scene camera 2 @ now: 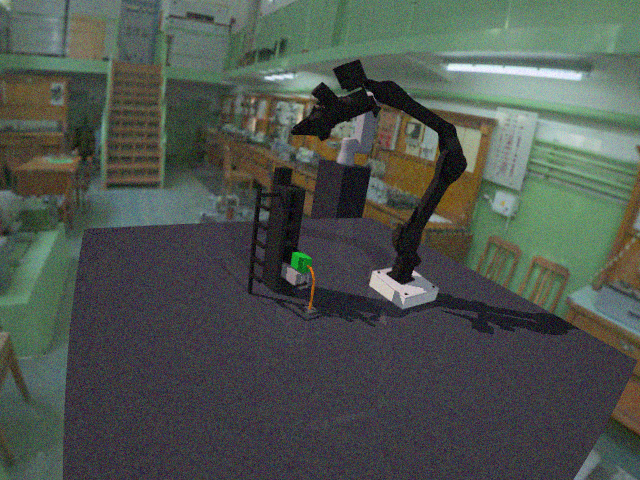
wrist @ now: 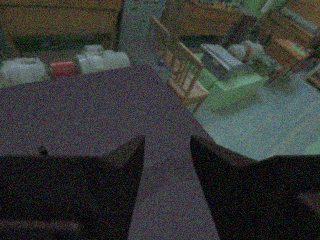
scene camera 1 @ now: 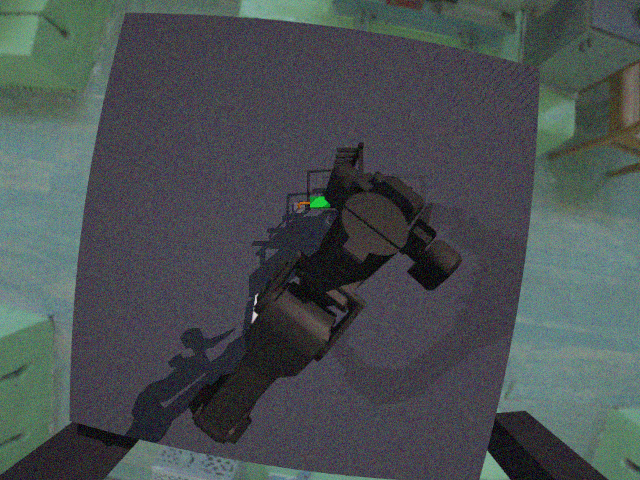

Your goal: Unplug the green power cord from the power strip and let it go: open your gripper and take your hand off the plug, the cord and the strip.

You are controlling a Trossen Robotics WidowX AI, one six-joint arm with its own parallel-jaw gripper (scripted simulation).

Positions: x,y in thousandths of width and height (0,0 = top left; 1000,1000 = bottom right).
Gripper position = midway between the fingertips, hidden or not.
Note:
In view: my gripper (scene camera 1: 657,411).
My gripper also shows in scene camera 2 (scene camera 2: 457,274) and in the wrist view (wrist: 523,590).

